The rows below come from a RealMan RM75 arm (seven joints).
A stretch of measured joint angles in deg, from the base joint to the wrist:
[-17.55, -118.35, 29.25, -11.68, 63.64, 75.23, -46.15]
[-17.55, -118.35, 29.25, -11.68, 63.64, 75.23, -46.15]
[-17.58, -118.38, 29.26, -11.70, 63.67, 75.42, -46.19]
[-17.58, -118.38, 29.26, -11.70, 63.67, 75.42, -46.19]
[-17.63, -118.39, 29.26, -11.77, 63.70, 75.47, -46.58]
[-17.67, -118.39, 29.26, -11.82, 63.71, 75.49, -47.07]
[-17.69, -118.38, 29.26, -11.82, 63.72, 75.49, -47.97]
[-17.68, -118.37, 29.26, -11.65, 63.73, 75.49, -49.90]
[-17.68, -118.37, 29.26, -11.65, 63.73, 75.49, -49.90]
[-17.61, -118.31, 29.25, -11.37, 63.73, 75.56, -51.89]
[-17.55, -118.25, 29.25, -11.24, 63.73, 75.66, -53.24]
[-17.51, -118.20, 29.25, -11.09, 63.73, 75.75, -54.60]
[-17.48, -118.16, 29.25, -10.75, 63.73, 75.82, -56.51]
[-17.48, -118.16, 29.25, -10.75, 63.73, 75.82, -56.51]
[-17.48, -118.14, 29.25, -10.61, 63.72, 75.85, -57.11]
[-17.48, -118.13, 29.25, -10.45, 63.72, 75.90, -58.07]
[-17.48, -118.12, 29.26, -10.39, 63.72, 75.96, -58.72]
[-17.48, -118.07, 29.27, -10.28, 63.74, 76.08, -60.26]
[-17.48, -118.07, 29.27, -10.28, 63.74, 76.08, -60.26]
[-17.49, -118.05, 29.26, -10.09, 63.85, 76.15, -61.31]
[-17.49, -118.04, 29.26, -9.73, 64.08, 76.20, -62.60]
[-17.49, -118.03, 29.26, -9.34, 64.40, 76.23, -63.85]
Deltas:
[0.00, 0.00, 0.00, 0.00, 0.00, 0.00, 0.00]
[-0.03, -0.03, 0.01, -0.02, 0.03, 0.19, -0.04]
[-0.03, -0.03, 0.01, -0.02, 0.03, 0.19, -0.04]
[-0.08, -0.04, 0.01, -0.09, 0.06, 0.24, -0.43]
[-0.12, -0.04, 0.01, -0.14, 0.07, 0.26, -0.92]
[-0.14, -0.03, 0.01, -0.14, 0.08, 0.26, -1.82]
[-0.13, -0.02, 0.01, 0.03, 0.09, 0.26, -3.75]
[-0.13, -0.02, 0.01, 0.03, 0.09, 0.26, -3.75]
[-0.06, 0.04, 0.00, 0.31, 0.09, 0.33, -5.74]
[0.00, 0.10, 0.00, 0.44, 0.09, 0.43, -7.09]
[0.04, 0.15, 0.00, 0.59, 0.09, 0.52, -8.45]
[0.07, 0.19, 0.00, 0.93, 0.09, 0.59, -10.36]
[0.07, 0.19, 0.00, 0.93, 0.09, 0.59, -10.36]
[0.07, 0.21, 0.00, 1.07, 0.08, 0.62, -10.96]
[0.07, 0.22, 0.00, 1.23, 0.08, 0.67, -11.92]
[0.07, 0.23, 0.01, 1.29, 0.08, 0.73, -12.57]
[0.07, 0.28, 0.02, 1.40, 0.10, 0.85, -14.11]
[0.07, 0.28, 0.02, 1.40, 0.10, 0.85, -14.11]
[0.06, 0.30, 0.01, 1.59, 0.21, 0.92, -15.16]
[0.06, 0.31, 0.01, 1.95, 0.44, 0.97, -16.45]
[0.06, 0.32, 0.01, 2.34, 0.76, 1.00, -17.70]

